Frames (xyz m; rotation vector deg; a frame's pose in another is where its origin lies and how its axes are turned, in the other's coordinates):
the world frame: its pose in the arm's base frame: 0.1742 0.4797 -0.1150 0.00 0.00 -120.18
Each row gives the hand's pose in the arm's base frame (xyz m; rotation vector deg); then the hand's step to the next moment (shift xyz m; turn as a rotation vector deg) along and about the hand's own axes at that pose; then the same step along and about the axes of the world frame.
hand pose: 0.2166 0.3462 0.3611 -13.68 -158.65 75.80
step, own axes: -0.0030 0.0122 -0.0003 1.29 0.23 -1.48
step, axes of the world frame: -0.0085 0.0001 -0.0093 -0.76 -1.67 0.74
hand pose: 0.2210 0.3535 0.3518 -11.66 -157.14 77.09
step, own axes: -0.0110 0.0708 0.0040 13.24 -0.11 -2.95
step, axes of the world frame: -0.0411 -0.0051 -0.0586 2.69 -13.13 2.07
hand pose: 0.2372 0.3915 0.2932 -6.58 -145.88 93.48
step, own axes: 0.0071 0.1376 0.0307 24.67 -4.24 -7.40
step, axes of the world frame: -0.0210 -0.0250 -0.1373 4.87 -24.26 8.30
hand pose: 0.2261 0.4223 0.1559 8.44 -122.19 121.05
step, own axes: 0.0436 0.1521 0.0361 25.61 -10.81 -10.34
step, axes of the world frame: 0.0634 -0.0430 -0.1431 2.25 -25.51 14.96
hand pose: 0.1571 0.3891 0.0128 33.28 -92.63 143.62
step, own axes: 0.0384 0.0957 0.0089 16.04 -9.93 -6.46
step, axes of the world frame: 0.0769 -0.0254 -0.0645 -0.21 -15.87 12.08
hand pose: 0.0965 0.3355 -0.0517 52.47 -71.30 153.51
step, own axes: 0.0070 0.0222 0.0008 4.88 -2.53 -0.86
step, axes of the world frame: 0.0205 -0.0015 -0.0110 0.70 -3.91 3.89
